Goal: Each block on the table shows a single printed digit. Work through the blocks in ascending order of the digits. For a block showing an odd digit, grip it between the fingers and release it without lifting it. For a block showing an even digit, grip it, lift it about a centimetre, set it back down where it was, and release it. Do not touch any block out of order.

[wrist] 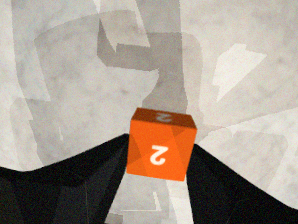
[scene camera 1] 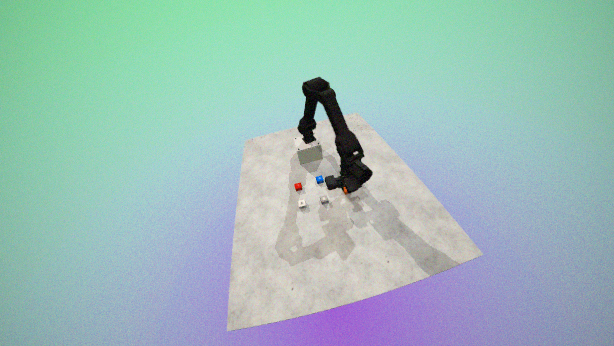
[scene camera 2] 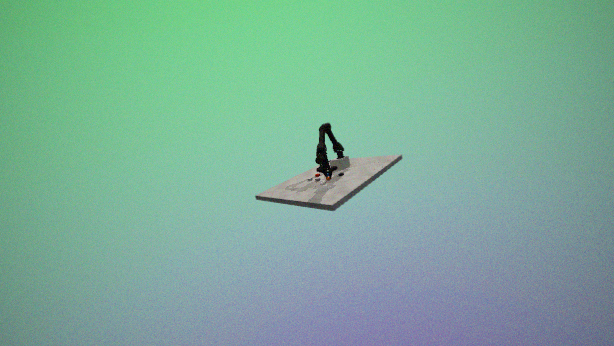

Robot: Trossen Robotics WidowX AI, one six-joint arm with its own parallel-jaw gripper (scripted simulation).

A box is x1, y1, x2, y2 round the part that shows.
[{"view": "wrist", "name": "my gripper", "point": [159, 146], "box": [0, 133, 297, 223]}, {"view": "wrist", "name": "orange block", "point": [160, 143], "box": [126, 107, 196, 180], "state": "held by my gripper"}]
